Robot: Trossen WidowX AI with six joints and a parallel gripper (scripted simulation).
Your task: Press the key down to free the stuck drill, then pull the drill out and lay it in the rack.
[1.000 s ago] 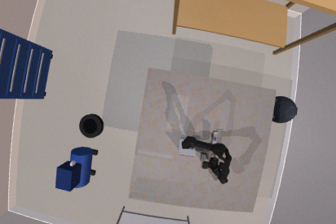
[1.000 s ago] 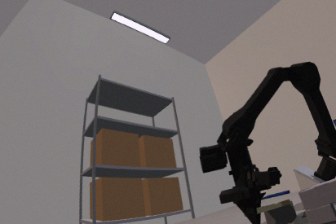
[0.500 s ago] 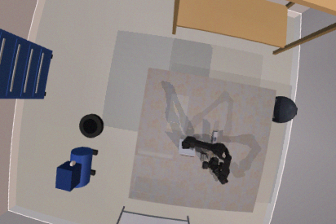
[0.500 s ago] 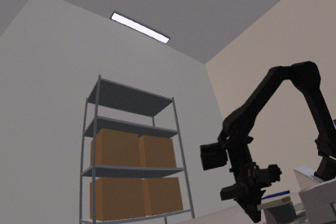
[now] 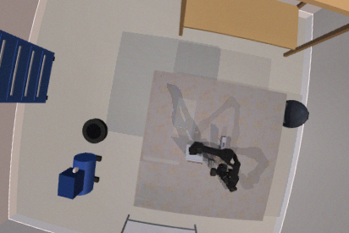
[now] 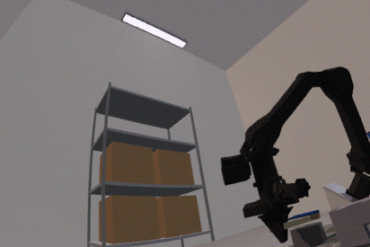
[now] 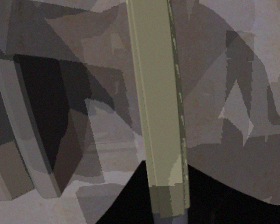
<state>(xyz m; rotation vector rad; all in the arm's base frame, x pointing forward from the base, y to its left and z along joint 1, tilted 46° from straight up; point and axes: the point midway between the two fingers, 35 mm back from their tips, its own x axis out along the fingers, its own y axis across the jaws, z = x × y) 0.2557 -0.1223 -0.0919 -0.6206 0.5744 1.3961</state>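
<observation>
The drill lies 4 cm to the left of my gripper tip and 4 cm above it. The rest, counted from my gripper tip: dark grey block (20 cm to the left, 2 cm above); blue-grey key (23 cm to the left, 3 cm above); rack (7 cm behind, 3 cm to the left, 1 cm below).
</observation>
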